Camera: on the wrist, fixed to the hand. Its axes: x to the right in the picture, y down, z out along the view.
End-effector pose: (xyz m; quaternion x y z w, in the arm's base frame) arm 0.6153 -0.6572 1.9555 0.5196 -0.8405 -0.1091 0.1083
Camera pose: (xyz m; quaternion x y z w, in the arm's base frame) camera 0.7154 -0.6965 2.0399 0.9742 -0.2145 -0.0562 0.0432
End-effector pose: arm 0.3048 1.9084 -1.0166 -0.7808 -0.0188 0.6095 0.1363
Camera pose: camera 0.4226 1.9607 -0.9711 -0.5779 -0.5181 0.2591 0.5749
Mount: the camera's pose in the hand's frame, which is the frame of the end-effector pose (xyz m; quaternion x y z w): -0.0026 -0.0772 -0.1128 0.0592 0.0901 -0.7087 0.6972
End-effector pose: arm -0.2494 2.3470 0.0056 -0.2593 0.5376 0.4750 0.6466
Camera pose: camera -0.2310 2.2187 -0.0379 -0.5663 0.2774 -0.1823 0.7544
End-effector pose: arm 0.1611 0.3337 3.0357 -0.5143 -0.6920 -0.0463 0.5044
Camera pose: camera 0.1758 0.2302 3.1238 0.1659 -0.8043 -0.3951 0.4117
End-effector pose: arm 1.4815 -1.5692 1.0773 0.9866 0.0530 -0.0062 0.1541
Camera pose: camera 1.4702 -1.4620 1.1614 0.6600 0.7497 -0.0278 0.0399
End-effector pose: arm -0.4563 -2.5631 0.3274 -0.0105 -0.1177 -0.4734 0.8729
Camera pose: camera -0.4996 -2.6182 0.2100 0.1704 -0.0389 -0.9427 0.2843
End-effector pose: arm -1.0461 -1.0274 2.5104 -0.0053 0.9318 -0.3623 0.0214
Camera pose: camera -1.0489 -1.0081 2.6457 0.6302 -0.6264 0.3234 0.3255
